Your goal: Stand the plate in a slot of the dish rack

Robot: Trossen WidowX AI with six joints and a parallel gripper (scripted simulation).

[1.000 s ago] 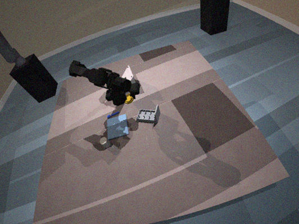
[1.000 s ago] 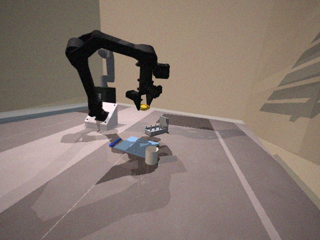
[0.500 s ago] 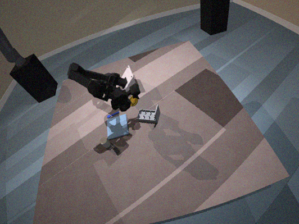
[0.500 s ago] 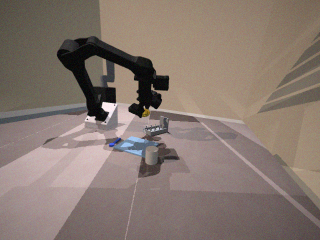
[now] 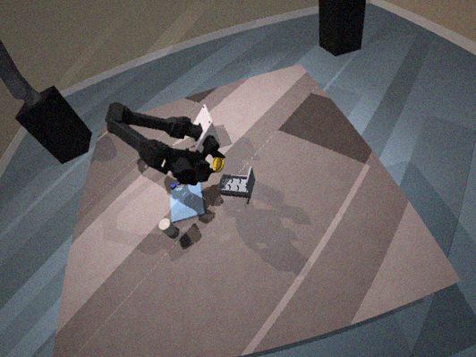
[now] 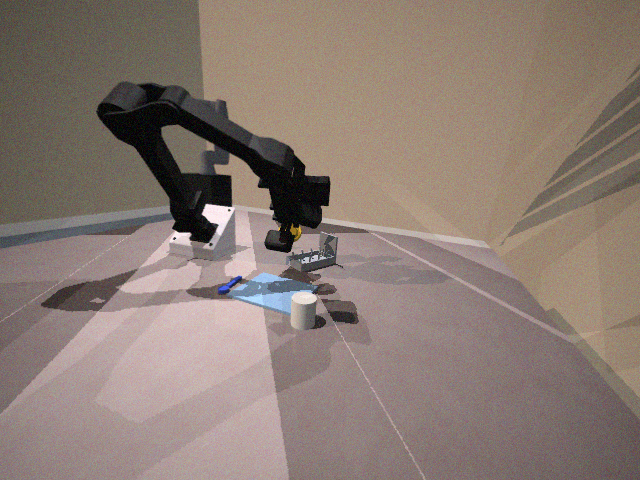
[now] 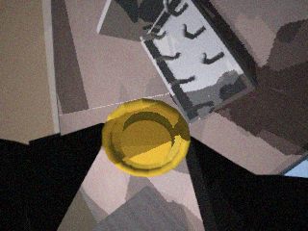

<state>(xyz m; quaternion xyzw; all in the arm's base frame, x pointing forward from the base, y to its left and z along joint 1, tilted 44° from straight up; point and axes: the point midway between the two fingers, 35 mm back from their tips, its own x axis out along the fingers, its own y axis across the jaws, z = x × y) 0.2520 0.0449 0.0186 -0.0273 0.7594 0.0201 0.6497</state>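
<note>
Right now my gripper tip is 6 cm short of the grey dish rack, 3 cm to the right of it and 6 cm above it. The rest, counted from my gripper tip: yellow plate: 1 cm to the right, 1 cm above; then small blue spoon: 6 cm behind, 19 cm to the right, 8 cm below; then cream cup: 14 cm ahead, 26 cm to the right, 6 cm below.
</note>
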